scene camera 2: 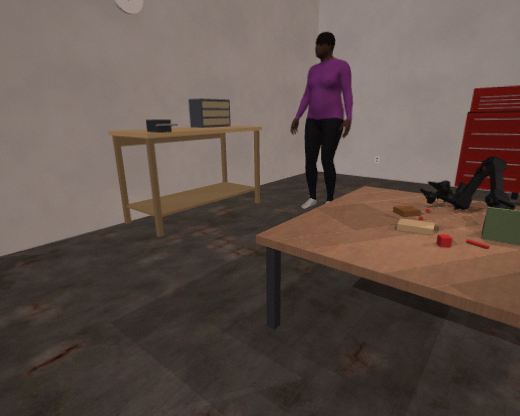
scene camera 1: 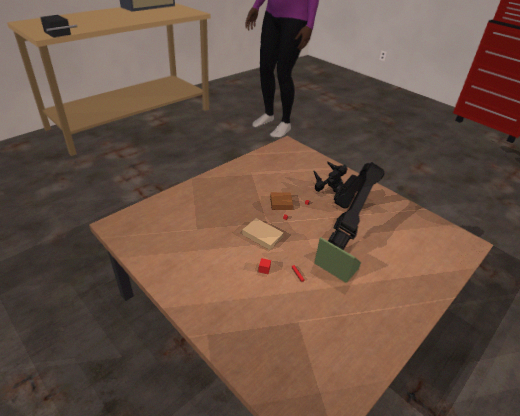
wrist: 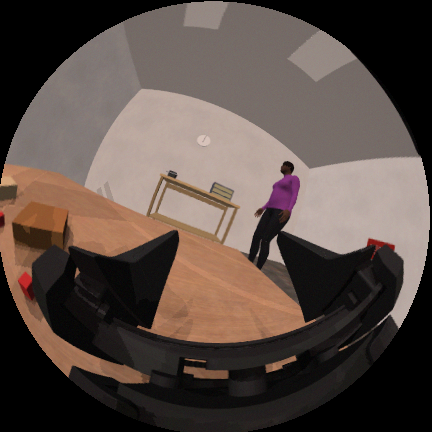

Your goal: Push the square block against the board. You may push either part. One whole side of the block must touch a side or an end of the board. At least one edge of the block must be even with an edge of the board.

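Frame: origin at the arm's base, x up, y left, z back, level; millimetres.
Where they show: gripper, fingertip midpoint: [scene camera 2: 424, 185] [scene camera 1: 320, 166] [wrist: 229, 236]; arm's base, origin of the base link: [scene camera 2: 498, 219] [scene camera 1: 335, 246].
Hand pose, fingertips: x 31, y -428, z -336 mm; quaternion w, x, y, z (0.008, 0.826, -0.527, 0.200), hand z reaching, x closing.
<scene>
Each offset is from my fingertips to the centre of the thing.
A brown, squarish wooden block @[dx -98, dy +262, dz -46 mm] [scene camera 1: 282, 201] [scene camera 2: 406, 211] [wrist: 40, 225] lies flat on the table. A pale tan rectangular board @[dx -98, dy +505, dz +29 mm] [scene camera 1: 262, 233] [scene camera 2: 416, 227] [wrist: 7, 191] lies flat nearer scene camera 1, with a gap between it and the brown block. My gripper [scene camera 1: 322, 168] [scene camera 2: 425, 186] [wrist: 229, 236] is open and empty. It is above the table, to the right of and farther back than the brown block in the scene camera 1 view. In the wrist view the brown block is beyond the left finger, apart from it, and part of the tan board shows at the left edge.
Small red pieces @[dx -105, dy +176, dz +49 mm] [scene camera 1: 307, 202] @[dx -105, dy +339, dz +34 mm] [scene camera 1: 285, 217] lie near the brown block. A red cube @[dx -93, dy +652, dz +154 mm] [scene camera 1: 264, 266] [scene camera 2: 444, 241] and a red stick @[dx -106, dy +584, dz +270 mm] [scene camera 1: 298, 273] [scene camera 2: 478, 244] lie in front of the tan board. A green panel [scene camera 1: 336, 261] [scene camera 2: 501, 226] stands upright by the arm's base.
</scene>
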